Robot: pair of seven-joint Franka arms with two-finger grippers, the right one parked.
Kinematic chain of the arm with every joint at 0, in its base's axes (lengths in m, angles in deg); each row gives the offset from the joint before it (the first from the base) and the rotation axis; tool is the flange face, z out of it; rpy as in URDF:
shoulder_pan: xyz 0 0 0.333 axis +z
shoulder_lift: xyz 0 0 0 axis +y
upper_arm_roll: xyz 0 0 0.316 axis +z
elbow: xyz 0.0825 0 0 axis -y
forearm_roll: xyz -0.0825 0 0.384 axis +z
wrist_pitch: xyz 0 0 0 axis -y
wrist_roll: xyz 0.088 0 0 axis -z
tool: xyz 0 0 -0.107 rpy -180 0 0
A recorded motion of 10 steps. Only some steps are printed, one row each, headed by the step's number.
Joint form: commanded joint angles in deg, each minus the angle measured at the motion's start. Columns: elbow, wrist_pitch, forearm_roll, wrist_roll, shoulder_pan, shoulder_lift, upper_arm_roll.
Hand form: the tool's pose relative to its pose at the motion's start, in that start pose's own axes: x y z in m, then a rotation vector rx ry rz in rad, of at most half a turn. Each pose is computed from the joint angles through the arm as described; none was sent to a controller.
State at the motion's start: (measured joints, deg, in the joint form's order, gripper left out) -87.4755 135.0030 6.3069 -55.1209 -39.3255 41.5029 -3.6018
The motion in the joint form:
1: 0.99 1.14 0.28 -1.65 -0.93 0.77 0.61
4: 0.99 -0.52 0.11 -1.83 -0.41 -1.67 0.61
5: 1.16 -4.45 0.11 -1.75 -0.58 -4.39 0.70
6: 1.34 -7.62 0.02 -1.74 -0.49 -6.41 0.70
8: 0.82 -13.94 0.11 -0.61 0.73 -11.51 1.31
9: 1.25 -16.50 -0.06 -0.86 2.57 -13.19 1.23
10: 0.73 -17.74 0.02 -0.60 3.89 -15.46 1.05
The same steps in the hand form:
1: -0.0008 0.0074 0.0006 -0.0142 0.0207 -0.0171
4: 0.0077 0.0052 -0.0269 -0.0227 0.0311 -0.0330
5: 0.0082 0.0046 -0.0559 -0.0039 0.0259 -0.0324
6: 0.0094 0.0018 -0.0774 0.0120 0.0186 -0.0370
8: 0.0229 -0.0203 -0.1261 0.0497 0.0142 -0.0512
9: 0.0385 -0.0371 -0.1457 0.0592 0.0107 -0.0908
10: 0.0467 -0.0504 -0.1672 0.0559 0.0189 -0.1077

